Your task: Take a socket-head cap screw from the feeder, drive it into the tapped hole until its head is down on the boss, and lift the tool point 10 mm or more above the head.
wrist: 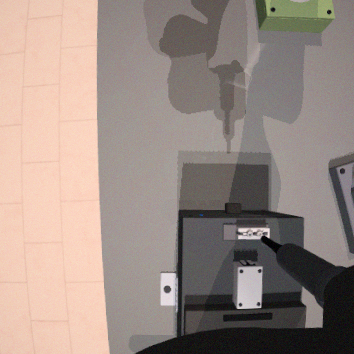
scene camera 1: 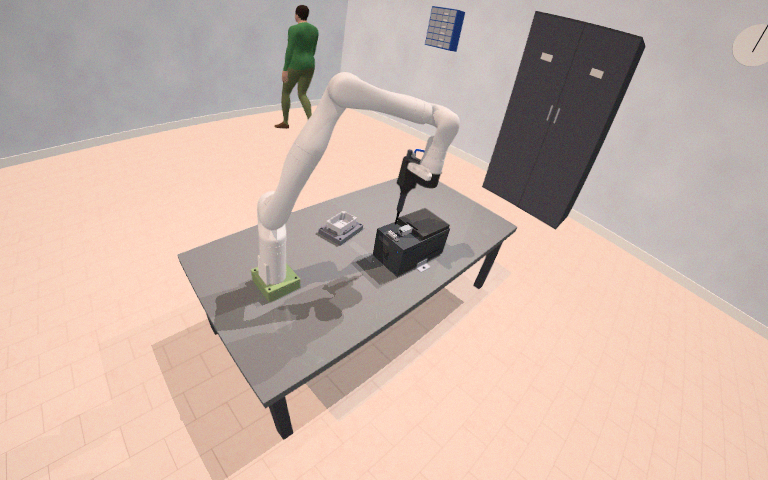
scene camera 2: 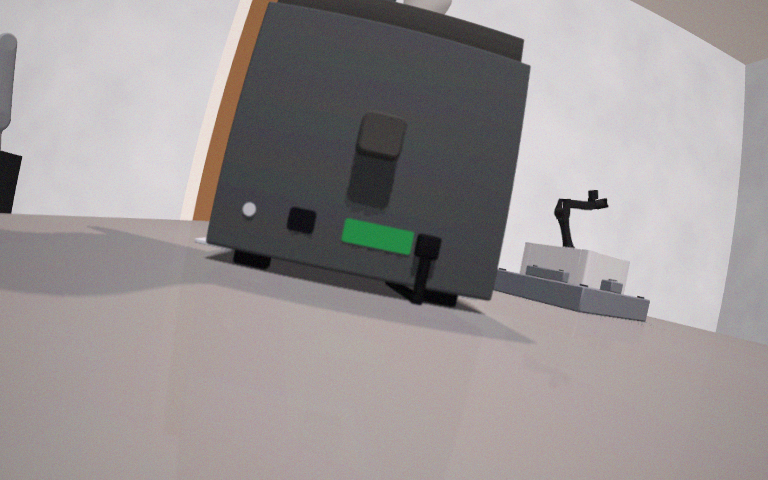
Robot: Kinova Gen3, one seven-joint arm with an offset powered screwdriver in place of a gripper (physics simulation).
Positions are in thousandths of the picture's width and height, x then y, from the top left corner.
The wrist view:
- black screw feeder: 581,733
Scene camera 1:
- black screw feeder: 523,547
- dark lid: 558,468
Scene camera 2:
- black screw feeder: 406,164
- grey fixture plate: 752,622
